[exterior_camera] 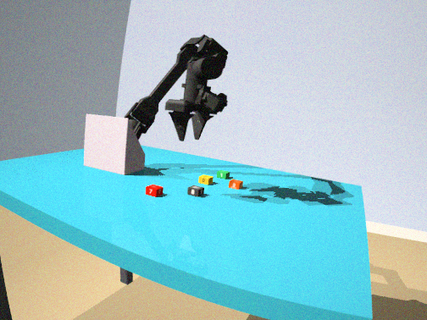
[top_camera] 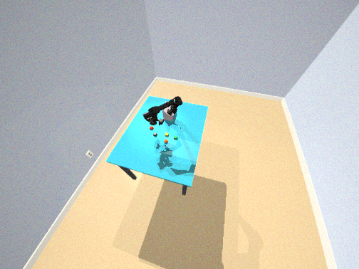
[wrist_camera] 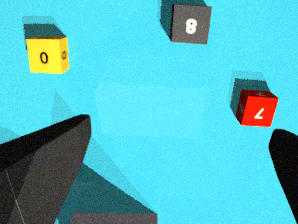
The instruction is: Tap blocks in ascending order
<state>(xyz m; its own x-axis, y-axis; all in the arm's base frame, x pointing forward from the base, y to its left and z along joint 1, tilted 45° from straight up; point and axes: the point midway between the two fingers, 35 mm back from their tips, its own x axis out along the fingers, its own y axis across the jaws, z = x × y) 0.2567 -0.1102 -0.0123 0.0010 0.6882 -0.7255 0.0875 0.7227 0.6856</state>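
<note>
My gripper tip is now 12 cm to the right of the yellow block, 12 cm above it and 2 cm short of it. The rest, counted from my gripper tip: red block 12 cm below, 9 cm to the right, 4 cm behind; dark grey block 12 cm below, 4 cm ahead, 2 cm to the right; orange block 13 cm to the left, 12 cm below, 11 cm ahead.
</note>
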